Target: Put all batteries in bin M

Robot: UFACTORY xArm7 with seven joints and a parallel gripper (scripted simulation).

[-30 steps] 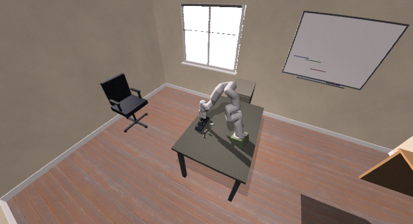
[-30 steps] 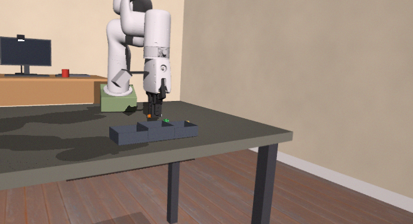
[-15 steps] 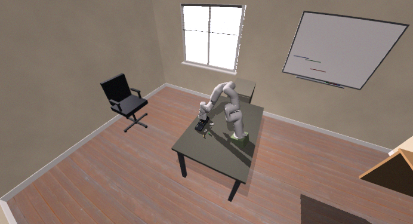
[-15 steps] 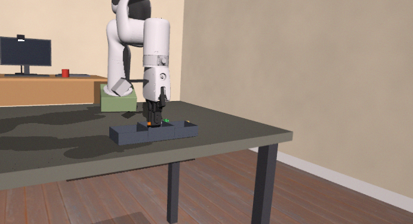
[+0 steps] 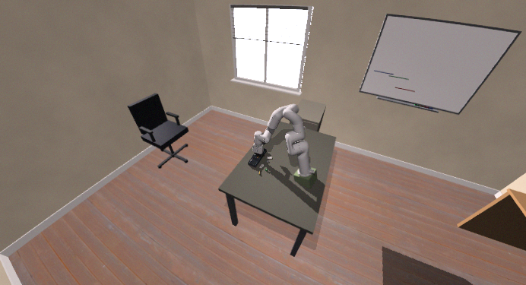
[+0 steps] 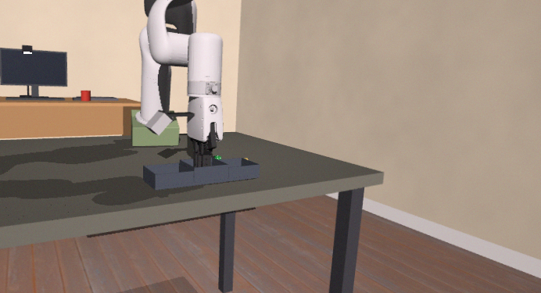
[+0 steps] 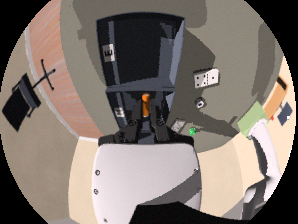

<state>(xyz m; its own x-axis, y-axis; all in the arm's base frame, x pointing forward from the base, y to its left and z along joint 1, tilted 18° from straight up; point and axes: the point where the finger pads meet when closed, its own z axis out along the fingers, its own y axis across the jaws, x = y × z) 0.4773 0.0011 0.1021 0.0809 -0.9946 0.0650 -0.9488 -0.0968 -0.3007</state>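
Right now my hand is 20 mm above the orange battery. The rest, counted from my hand: dark ring: 110 mm behind, 30 mm below; green piece: 150 mm behind, 100 mm to the left, 30 mm below; three joined dark bins: 10 mm ahead, 20 mm below.
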